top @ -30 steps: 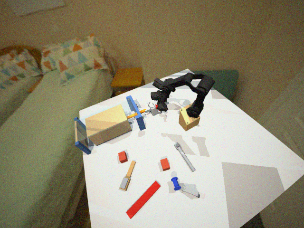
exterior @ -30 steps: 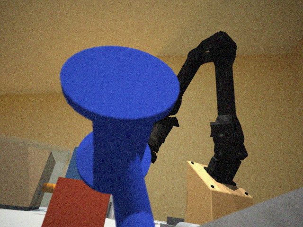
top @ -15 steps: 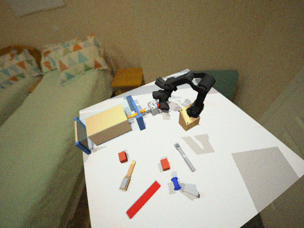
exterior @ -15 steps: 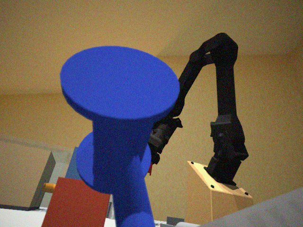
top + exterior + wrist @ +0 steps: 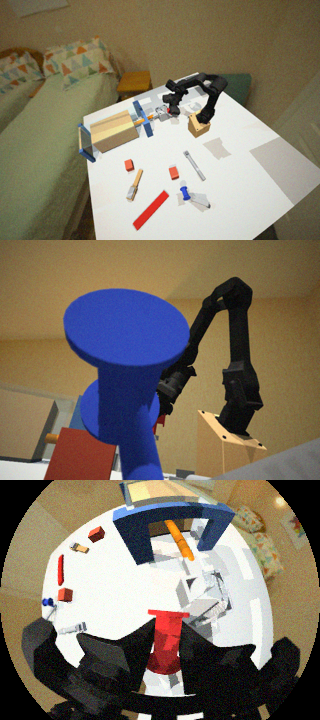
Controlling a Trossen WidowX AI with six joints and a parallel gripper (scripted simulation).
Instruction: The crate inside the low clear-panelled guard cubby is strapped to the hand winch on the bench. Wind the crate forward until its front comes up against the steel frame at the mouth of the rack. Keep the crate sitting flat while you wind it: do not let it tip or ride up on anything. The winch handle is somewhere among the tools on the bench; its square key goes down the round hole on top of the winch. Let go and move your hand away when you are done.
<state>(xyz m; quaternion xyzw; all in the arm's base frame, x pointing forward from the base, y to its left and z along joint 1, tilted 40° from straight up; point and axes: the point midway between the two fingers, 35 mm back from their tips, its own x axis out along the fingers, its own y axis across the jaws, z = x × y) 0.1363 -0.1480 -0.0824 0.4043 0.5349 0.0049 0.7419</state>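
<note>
My gripper tip is 30 mm to the left of the grey crank arm, 30 mm above it and 10 mm past it. The rest, counted from my gripper tip: grey winch: 100 mm to the right, 100 mm below, 10 mm behind; then winch drum: 100 mm below, 90 mm to the right, 10 mm ahead; then red grip: 10 mm to the left, 10 mm behind.
</note>
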